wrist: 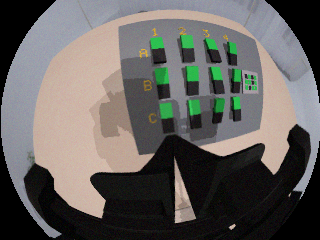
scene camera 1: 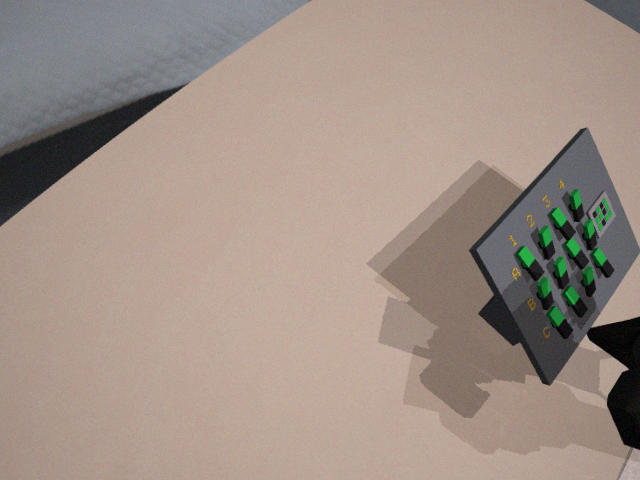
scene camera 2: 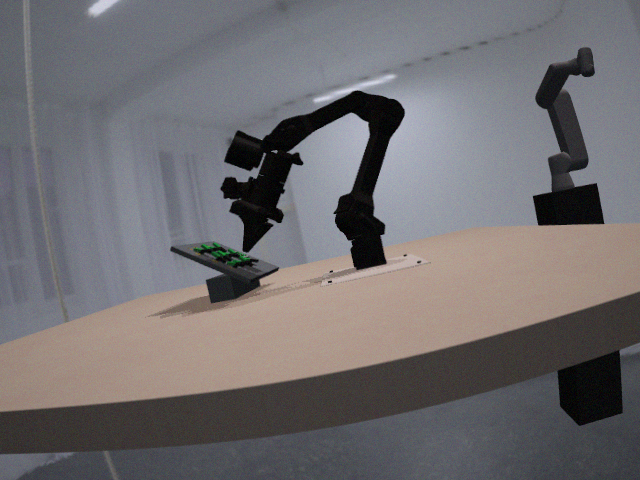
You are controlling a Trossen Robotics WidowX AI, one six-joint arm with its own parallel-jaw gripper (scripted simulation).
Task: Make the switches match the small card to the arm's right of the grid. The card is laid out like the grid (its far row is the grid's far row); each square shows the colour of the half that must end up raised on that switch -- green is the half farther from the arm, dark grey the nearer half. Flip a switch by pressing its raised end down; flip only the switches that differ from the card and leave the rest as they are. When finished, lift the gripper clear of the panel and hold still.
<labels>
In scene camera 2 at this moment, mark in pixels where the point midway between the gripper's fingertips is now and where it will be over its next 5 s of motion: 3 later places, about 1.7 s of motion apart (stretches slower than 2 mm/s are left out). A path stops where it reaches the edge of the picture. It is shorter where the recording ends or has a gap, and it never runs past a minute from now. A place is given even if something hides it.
My gripper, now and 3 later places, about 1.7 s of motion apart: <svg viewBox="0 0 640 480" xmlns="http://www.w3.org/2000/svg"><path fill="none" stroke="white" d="M245 251L240 263L260 241L254 259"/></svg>
</labels>
